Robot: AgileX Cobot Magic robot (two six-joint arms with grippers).
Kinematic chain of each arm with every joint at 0, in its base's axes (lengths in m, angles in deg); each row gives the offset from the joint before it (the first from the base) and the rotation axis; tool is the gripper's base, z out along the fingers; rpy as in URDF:
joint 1: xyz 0 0 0.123 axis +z
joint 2: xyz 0 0 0 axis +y
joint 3: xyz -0.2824 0 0.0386 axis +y
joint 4: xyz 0.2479 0 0.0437 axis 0.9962 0 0.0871
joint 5: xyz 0 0 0 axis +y
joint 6: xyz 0.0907 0 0.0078 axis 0.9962 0 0.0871
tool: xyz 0 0 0 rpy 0 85 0
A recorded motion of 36 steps. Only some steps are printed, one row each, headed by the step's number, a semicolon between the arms.
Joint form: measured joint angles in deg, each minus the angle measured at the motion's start. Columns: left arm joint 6, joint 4, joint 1, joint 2, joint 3, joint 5; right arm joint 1, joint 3, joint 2, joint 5, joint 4, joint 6.
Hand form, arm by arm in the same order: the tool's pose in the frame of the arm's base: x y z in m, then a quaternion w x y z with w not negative. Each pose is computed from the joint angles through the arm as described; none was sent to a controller.
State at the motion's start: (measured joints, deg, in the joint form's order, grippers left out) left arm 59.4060 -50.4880 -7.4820 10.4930 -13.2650 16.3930; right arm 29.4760 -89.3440 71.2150 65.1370 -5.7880 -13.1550
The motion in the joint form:
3: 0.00 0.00 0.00 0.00 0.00 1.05; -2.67 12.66 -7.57 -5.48 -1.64 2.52
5: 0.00 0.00 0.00 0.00 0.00 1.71; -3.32 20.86 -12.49 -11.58 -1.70 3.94
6: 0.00 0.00 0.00 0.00 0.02 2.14; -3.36 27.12 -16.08 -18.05 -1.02 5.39
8: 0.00 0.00 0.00 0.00 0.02 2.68; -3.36 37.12 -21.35 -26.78 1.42 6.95
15: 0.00 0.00 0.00 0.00 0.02 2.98; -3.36 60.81 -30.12 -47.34 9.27 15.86
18: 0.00 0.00 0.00 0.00 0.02 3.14; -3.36 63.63 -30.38 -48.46 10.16 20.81
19: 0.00 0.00 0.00 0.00 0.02 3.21; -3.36 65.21 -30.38 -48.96 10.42 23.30
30: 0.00 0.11 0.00 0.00 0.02 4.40; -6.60 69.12 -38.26 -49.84 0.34 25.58
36: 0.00 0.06 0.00 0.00 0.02 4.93; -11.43 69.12 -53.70 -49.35 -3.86 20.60
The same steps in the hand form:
3: 0.0599 -0.0292 0.2625 0.68216 0.19030 0.70268 -0.06839; 0.1908 0.0850 0.4318 0.41391 -0.29873 0.85988 -0.00624
5: 0.0596 -0.0299 0.2618 0.67915 0.19388 0.70433 -0.07131; 0.1783 0.0769 0.4129 0.43592 -0.28509 0.85364 0.00008
6: 0.0594 -0.0304 0.2612 0.67705 0.19621 0.70551 -0.07324; 0.1698 0.0744 0.3989 0.46418 -0.27310 0.84242 0.01700
8: 0.0591 -0.0310 0.2607 0.67455 0.19913 0.70683 -0.07563; 0.1557 0.0715 0.3708 0.49077 -0.25587 0.83135 0.05031
15: 0.0589 -0.0313 0.2604 0.67316 0.20075 0.70756 -0.07695; 0.1306 0.0659 0.2874 0.51180 -0.15229 0.83106 0.15558
18: 0.0589 -0.0315 0.2602 0.67241 0.20162 0.70794 -0.07766; 0.1280 0.0650 0.2733 0.49278 -0.11146 0.84415 0.17933
19: 0.0588 -0.0316 0.2602 0.67209 0.20199 0.70811 -0.07797; 0.1266 0.0644 0.2649 0.48070 -0.09173 0.85143 0.18861
30: 0.0582 -0.0328 0.2589 0.66640 0.20895 0.71095 -0.08245; 0.1107 0.0442 0.2614 0.53601 -0.10706 0.82676 0.13303
36: 0.0578 -0.0334 0.2584 0.66394 0.21155 0.71217 -0.08514; 0.0754 0.0202 0.2876 0.65264 -0.11543 0.74500 0.07552

